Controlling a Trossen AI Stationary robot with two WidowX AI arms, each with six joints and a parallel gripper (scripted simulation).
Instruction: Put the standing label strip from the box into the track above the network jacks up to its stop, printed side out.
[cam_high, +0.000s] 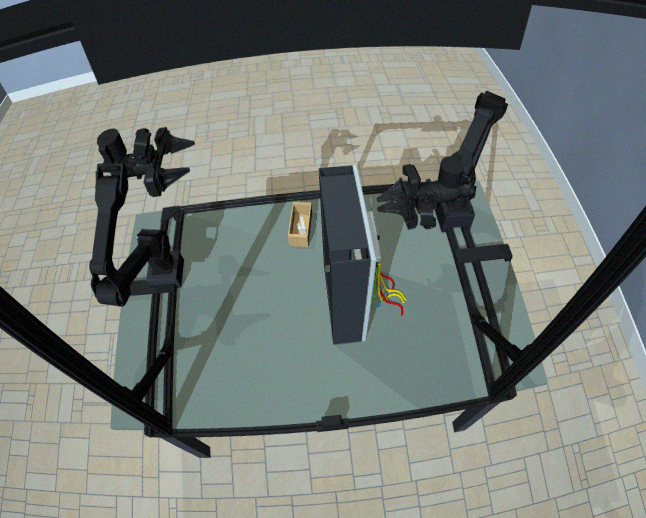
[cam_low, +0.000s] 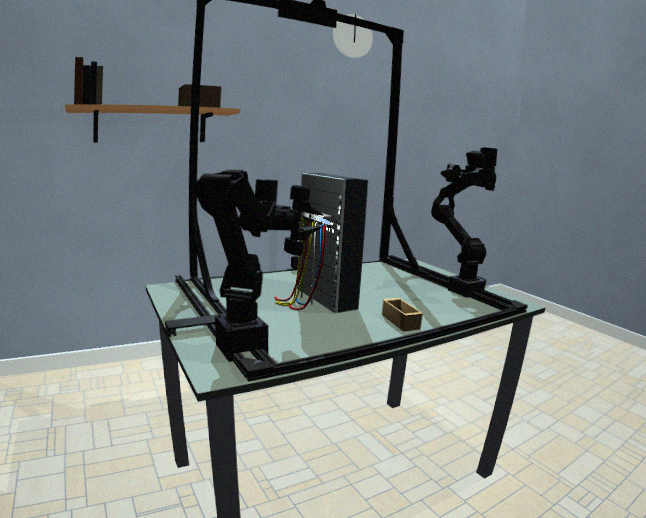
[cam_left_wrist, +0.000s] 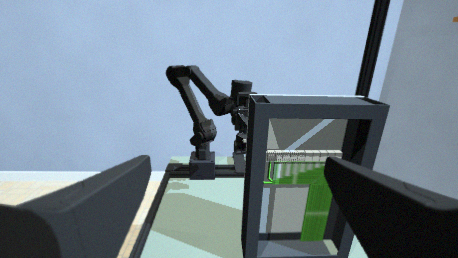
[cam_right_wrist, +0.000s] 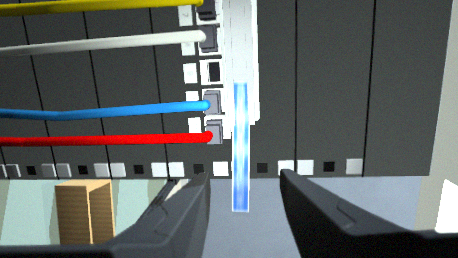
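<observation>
The blue-white label strip lies 10 mm behind my right hand and 50 mm to the left of it. The rest, counted from my right hand: box (180 mm ahead, 210 mm to the left, 270 mm below).
</observation>
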